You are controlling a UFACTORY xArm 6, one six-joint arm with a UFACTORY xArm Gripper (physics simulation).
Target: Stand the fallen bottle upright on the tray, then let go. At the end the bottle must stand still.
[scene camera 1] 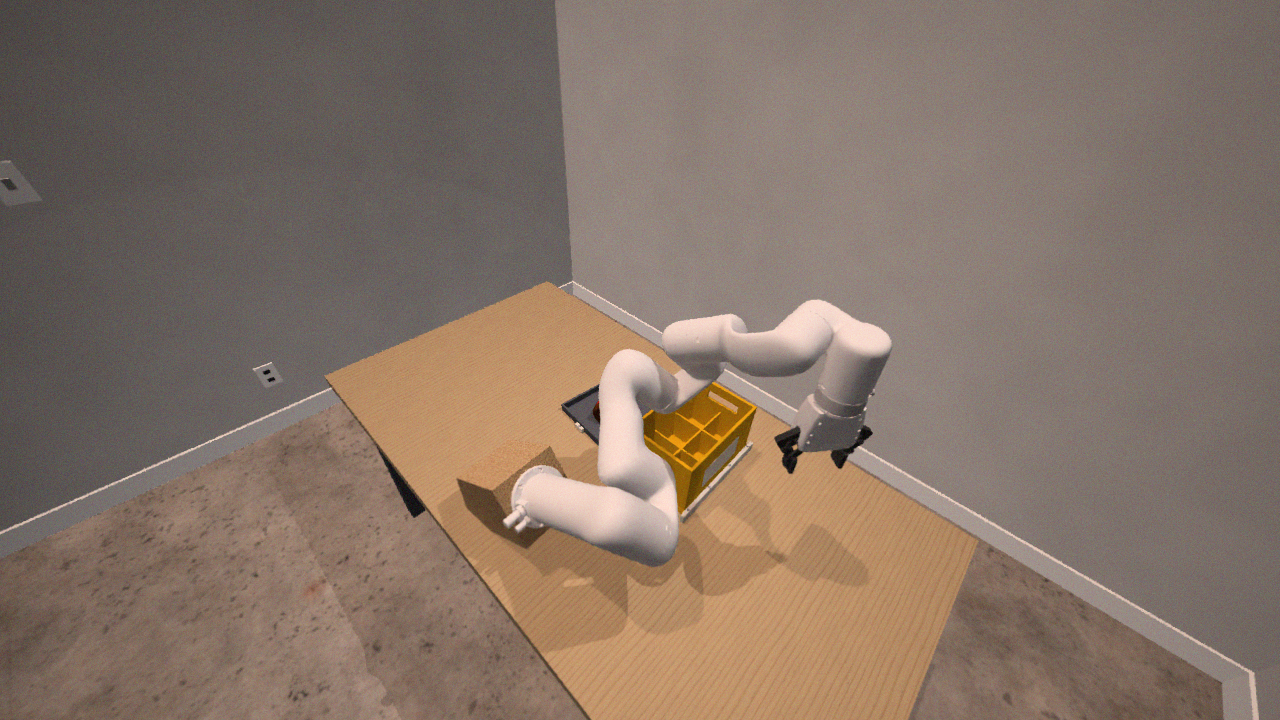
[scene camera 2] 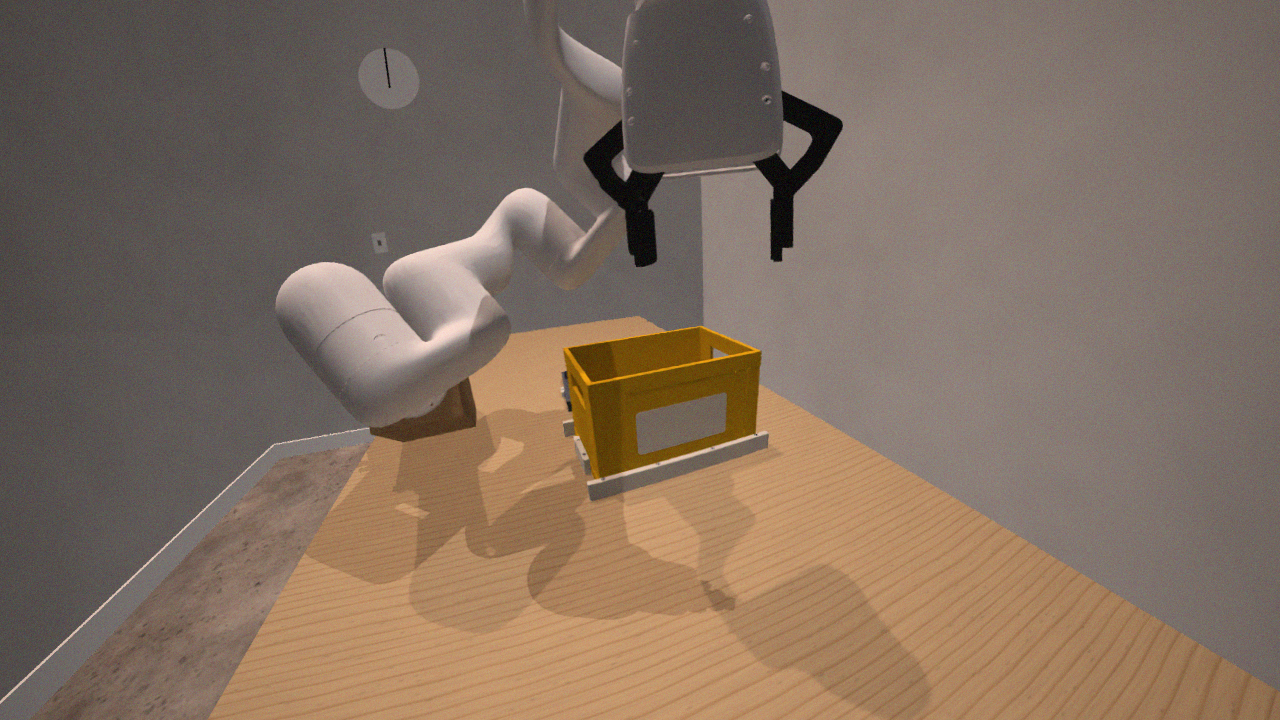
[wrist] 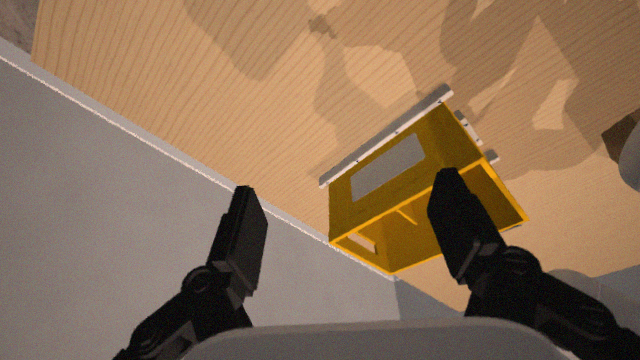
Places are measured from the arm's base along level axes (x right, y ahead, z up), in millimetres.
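Pixels of known places: gripper, fingertip midpoint: (scene camera 1: 811,464) (scene camera 2: 708,262) (wrist: 344,197); arm's base, link origin: (scene camera 1: 538,496).
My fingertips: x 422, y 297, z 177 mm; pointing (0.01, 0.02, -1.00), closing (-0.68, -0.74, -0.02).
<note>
For each thing: its top centre in the pictures, then the offset to it from my fingertips. Level surfaces: height alone.
- dark tray, top centre: (scene camera 1: 615,402) dy +111, dx -574, dz -310 mm
- bottle, top centre: (scene camera 1: 614,390) dy +108, dx -575, dz -256 mm
- tall yellow crate with compartments, top centre: (scene camera 2: 656,349) (wrist: 424,232) (scene camera 1: 695,416) dy +95, dx -296, dz -160 mm
- wooden table, surface height: dz -335 mm
The dark tray (scene camera 1: 581,405) lies on the table behind the yellow crate in scene camera 1, mostly hidden by the arm. A small reddish-brown part of the bottle (scene camera 1: 597,410) shows on it beside the arm; its pose cannot be made out. The bottle does not show in scene camera 2 or the wrist view. My gripper (scene camera 1: 814,462) (scene camera 2: 711,257) (wrist: 344,197) is open and empty, high above the table, on the far side of the crate from the tray.
A tall yellow crate with compartments (scene camera 1: 687,480) (scene camera 2: 613,431) (wrist: 345,215) stands between white rails (scene camera 2: 680,466) (wrist: 385,136) on the wooden table (scene camera 1: 465,358) (scene camera 2: 895,537) (wrist: 125,75). A brown block (scene camera 1: 487,504) (scene camera 2: 452,417) stands near the arm's base. A wall runs along the table's far side.
</note>
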